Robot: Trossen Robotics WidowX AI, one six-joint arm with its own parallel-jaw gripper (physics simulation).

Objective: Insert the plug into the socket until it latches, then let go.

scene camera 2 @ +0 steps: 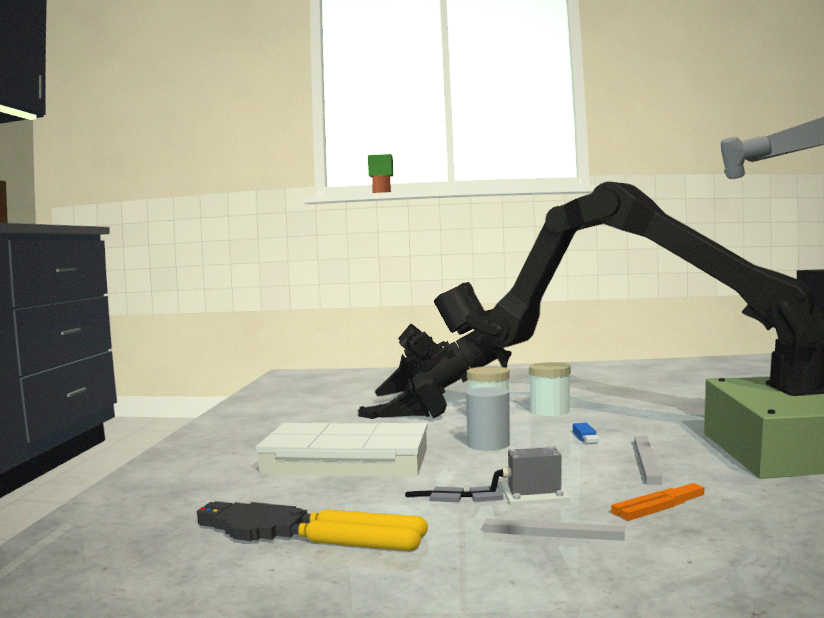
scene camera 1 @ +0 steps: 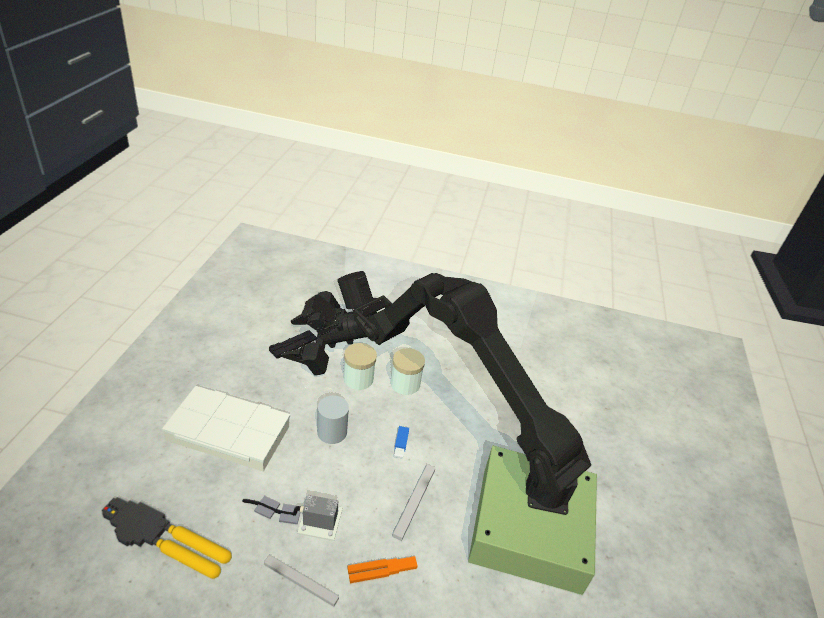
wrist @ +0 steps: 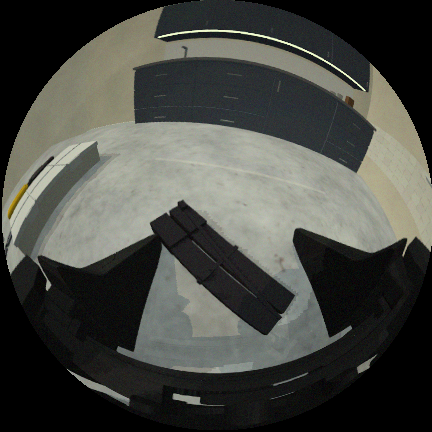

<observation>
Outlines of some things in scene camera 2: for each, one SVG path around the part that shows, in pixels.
My gripper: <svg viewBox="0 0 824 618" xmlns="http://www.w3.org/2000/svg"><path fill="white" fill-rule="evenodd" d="M455 341L451 344L448 341L436 344L431 336L428 336L426 332L420 331L410 323L398 338L400 340L399 344L405 349L406 358L403 354L401 355L398 369L375 390L375 394L378 397L402 393L377 411L379 417L429 417L430 412L431 416L435 418L445 413L447 403L443 396L443 393L445 393L444 388L460 379L463 383L467 381L467 370L470 369Z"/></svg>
A grey cylinder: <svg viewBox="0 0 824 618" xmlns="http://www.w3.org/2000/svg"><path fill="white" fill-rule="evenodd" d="M466 391L467 446L481 451L507 448L510 445L509 390L498 387L481 387Z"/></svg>
</observation>
